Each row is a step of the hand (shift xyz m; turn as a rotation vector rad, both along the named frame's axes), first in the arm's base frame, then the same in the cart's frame.
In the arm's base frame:
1: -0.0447 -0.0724 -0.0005 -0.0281 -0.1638 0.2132
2: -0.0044 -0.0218 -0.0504 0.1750 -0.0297 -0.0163
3: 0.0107 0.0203 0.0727 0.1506 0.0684 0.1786
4: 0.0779 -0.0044 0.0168 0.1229 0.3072 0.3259
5: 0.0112 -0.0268 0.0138 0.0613 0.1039 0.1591
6: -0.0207 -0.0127 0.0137 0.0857 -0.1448 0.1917
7: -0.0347 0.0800 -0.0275 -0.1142 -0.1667 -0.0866
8: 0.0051 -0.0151 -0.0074 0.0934 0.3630 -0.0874
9: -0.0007 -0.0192 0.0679 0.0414 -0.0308 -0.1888
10: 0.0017 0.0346 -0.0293 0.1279 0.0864 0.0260
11: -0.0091 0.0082 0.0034 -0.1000 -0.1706 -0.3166
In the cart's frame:
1: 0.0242 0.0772 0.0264 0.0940 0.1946 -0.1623
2: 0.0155 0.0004 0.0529 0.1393 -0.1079 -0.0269
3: -0.0112 0.0036 -0.0753 0.0415 -0.0894 -0.2226
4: 0.0544 -0.0457 -0.0363 -0.1612 -0.1743 -0.3991
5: 0.0268 0.0139 -0.0110 -0.0435 -0.0565 -0.1865
6: -0.0049 0.0270 -0.0048 0.1566 0.0964 -0.1768
7: -0.0815 -0.0362 0.0203 0.0519 0.1573 0.1445
8: 0.0150 0.0037 0.0084 -0.2044 -0.3259 -0.0119
9: 0.0109 0.0352 -0.0602 0.0587 -0.0713 0.1725
10: -0.0234 -0.0330 0.0206 0.0197 -0.1355 -0.0759
11: -0.0123 0.0022 -0.0023 0.0743 0.0741 0.3582

